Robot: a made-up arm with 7 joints.
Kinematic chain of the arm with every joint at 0, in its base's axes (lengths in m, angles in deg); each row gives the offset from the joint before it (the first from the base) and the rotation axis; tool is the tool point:
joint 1: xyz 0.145 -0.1 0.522 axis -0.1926 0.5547 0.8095
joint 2: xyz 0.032 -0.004 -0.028 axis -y
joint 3: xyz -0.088 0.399 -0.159 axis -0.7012 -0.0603 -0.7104
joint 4: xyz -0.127 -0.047 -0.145 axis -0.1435 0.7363 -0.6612
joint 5: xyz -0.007 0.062 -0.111 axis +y
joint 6: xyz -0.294 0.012 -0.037 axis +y
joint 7: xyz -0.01 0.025 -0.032 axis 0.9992 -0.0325 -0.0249
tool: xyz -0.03 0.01 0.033
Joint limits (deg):
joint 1: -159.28..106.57
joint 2: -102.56..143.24
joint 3: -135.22..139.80
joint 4: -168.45..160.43
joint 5: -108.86..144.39
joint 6: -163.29..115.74
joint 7: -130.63..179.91
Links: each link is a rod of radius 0.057 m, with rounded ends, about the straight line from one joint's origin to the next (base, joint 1, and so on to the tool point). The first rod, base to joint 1, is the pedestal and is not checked.
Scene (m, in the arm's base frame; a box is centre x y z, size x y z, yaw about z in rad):
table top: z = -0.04
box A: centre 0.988 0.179 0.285 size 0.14 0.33 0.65 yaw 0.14
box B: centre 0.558 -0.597 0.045 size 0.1 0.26 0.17 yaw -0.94
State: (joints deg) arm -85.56 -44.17 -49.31 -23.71 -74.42 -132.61 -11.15
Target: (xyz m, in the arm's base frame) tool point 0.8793 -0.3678 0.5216
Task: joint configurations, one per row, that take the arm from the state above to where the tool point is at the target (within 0.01 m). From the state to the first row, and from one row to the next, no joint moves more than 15 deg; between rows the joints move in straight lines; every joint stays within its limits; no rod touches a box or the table.
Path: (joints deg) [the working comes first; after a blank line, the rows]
Joints at the target: -116.35 -4.73 14.51 -21.20 -99.79 -131.81 -5.05
Straight joint move there: touches box A.

1: -99.06 -41.43 -49.55 -31.87 -83.03 -137.29 -17.61
2: -112.55 -38.69 -49.80 -40.03 -91.64 -141.96 -24.07
3: -126.05 -35.95 -50.04 -48.18 -100.25 -146.64 -30.53
4: -139.54 -33.21 -50.28 -56.34 -108.86 -151.32 -36.99
5: -129.88 -21.31 -47.42 -42.20 -108.86 -137.09 -46.19
6: -120.23 -9.41 -44.55 -28.06 -108.86 -122.86 -55.39
7: -110.57 2.49 -41.69 -13.91 -108.86 -108.63 -64.59
8: -100.91 14.40 -38.82 0.23 -108.86 -94.40 -73.79
9: -104.00 10.57 -28.15 -4.06 -107.05 -101.88 -60.04
10: -107.09 6.74 -17.49 -8.34 -105.23 -109.36 -46.30
11: -110.17 2.92 -6.82 -12.63 -103.42 -116.85 -32.55
12: -113.26 -0.91 3.85 -16.92 -101.61 -124.33 -18.80
13: -116.35 -4.73 14.51 -21.20 -99.79 -131.81 -5.05

